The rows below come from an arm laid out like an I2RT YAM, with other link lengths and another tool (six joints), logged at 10 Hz.
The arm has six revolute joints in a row. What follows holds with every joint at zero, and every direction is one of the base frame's.
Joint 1 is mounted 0.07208 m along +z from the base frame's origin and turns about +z.
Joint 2 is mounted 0.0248 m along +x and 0.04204 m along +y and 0.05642 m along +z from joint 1 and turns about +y.
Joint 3 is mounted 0.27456 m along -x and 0.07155 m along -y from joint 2 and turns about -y.
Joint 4 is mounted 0.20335 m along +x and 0.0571 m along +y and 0.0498 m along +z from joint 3 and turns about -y.
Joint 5 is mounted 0.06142 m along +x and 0.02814 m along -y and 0.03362 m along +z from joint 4 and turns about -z.
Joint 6 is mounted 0.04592 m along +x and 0.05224 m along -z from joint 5 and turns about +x.
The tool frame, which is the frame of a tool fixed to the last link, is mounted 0.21 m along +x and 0.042 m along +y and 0.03 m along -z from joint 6; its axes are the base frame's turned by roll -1.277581, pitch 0.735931 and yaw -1.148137 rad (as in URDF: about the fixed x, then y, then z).
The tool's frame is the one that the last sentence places.
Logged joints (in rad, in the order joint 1, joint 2, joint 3, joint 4, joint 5, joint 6), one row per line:
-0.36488, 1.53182, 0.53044, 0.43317, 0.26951, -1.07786
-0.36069, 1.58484, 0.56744, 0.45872, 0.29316, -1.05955
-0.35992, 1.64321, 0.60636, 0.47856, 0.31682, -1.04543
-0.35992, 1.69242, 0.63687, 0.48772, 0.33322, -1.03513
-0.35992, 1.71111, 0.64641, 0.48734, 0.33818, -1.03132
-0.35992, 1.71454, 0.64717, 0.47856, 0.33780, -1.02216
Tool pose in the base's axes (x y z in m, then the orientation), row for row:
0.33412, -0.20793, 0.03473, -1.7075, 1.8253, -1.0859
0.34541, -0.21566, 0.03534, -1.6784, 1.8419, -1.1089
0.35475, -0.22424, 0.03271, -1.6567, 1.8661, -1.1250
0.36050, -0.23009, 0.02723, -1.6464, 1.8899, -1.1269
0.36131, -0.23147, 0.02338, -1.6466, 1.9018, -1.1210
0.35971, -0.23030, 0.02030, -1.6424, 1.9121, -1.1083
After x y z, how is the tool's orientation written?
As a rotation vector, in radians.
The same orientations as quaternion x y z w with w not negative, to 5 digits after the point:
-0.61304, 0.65533, -0.38987, 0.20672
-0.60222, 0.66088, -0.39788, 0.20557
-0.59291, 0.66786, -0.40262, 0.20079
-0.58754, 0.67444, -0.40215, 0.19546
-0.58669, 0.67762, -0.39942, 0.19256
-0.58528, 0.68139, -0.39495, 0.19282

